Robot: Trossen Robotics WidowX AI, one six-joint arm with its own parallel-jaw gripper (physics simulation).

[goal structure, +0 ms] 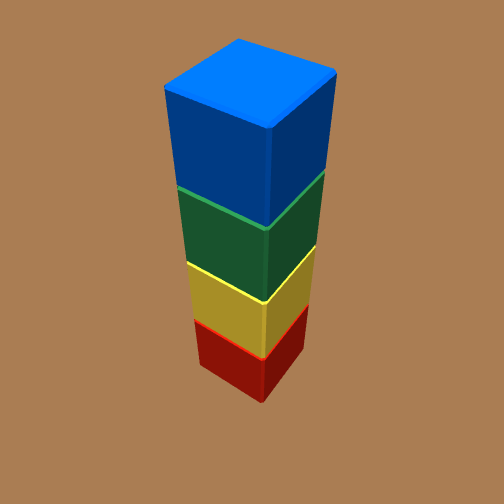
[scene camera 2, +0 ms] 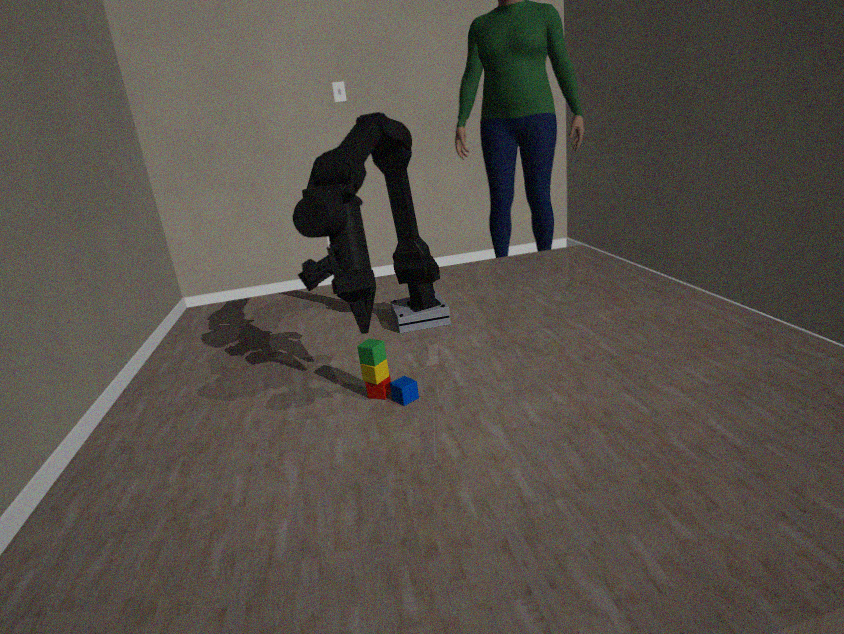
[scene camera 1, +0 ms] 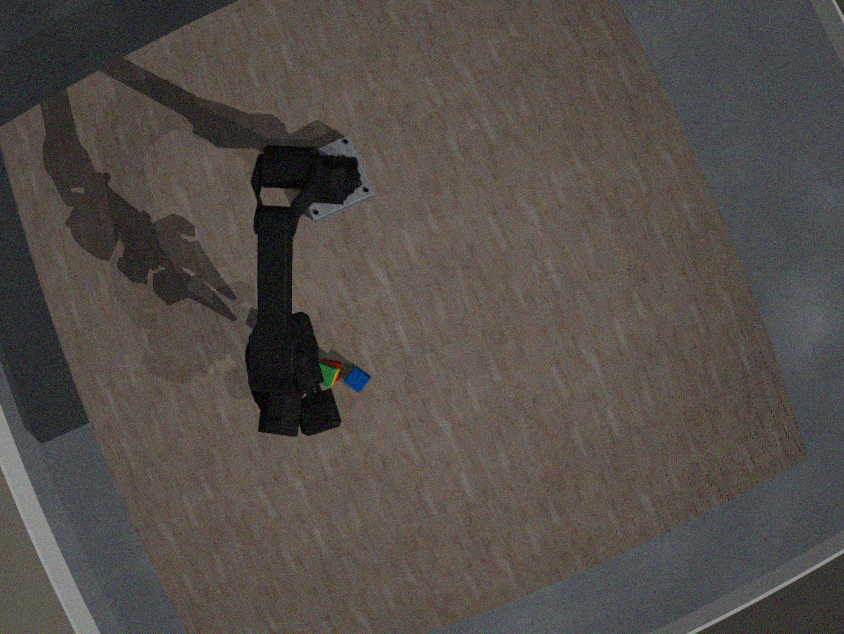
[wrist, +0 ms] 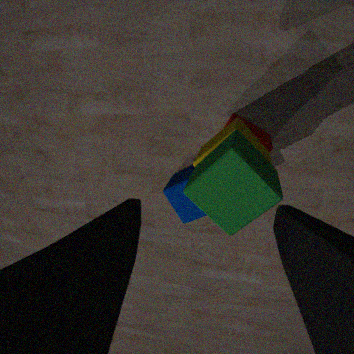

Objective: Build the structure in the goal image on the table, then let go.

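Note:
A green cube sits on top of a yellow cube, which sits on a red cube on the table. The three form an upright stack, with the cubes turned slightly against each other. A blue cube lies on the table close beside the red cube. My gripper is partly open and empty, with its fingertips above the stack. In scene camera 1 the arm hides the fingers.
The arm's grey base plate stands behind the stack in scene camera 2. Dark arm shadows fall across the wooden surface. A person in a green top stands at the back by the wall.

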